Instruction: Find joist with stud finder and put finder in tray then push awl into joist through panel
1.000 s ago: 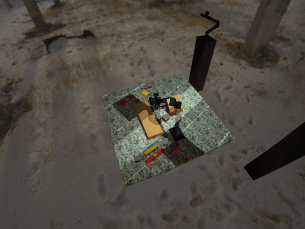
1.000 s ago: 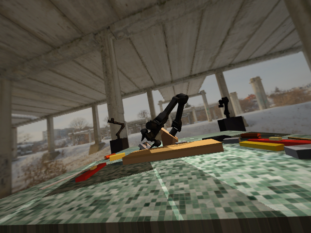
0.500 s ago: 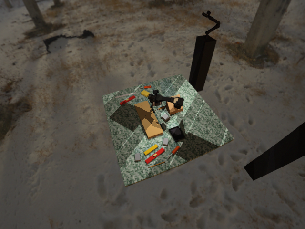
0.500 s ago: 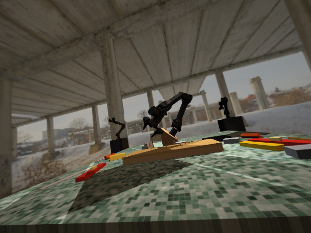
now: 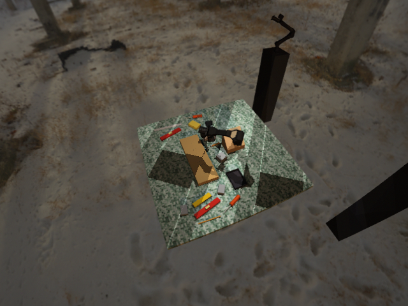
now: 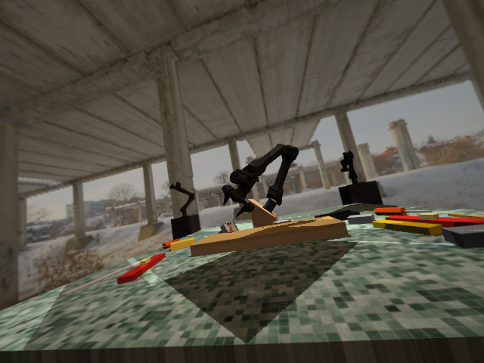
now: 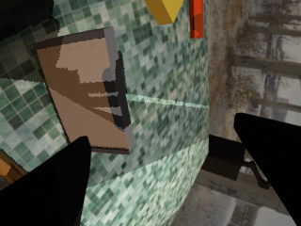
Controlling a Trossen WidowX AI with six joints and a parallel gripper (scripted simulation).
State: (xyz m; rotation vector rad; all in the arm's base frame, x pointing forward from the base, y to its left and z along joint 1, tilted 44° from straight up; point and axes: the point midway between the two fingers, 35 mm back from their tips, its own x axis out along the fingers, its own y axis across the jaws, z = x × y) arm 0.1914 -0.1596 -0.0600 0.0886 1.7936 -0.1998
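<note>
My gripper tip is 50 mm to the left of the stud finder and 110 mm above it. From my gripper tip the other things lie so: yellow block: 60 mm ahead, 250 mm to the right, 120 mm below; orange-handled awl: 10 mm ahead, 80 mm to the left, 120 mm below; black tray: 20 mm behind, 500 mm to the left, 120 mm below.
</note>
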